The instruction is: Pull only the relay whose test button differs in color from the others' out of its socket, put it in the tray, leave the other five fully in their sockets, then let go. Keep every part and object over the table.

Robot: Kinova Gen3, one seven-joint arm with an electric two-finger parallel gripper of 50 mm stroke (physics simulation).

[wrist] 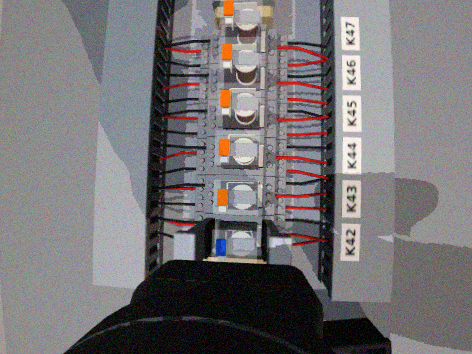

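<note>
There is a clear-cased relay that I can see, and with it my gripper.
</note>
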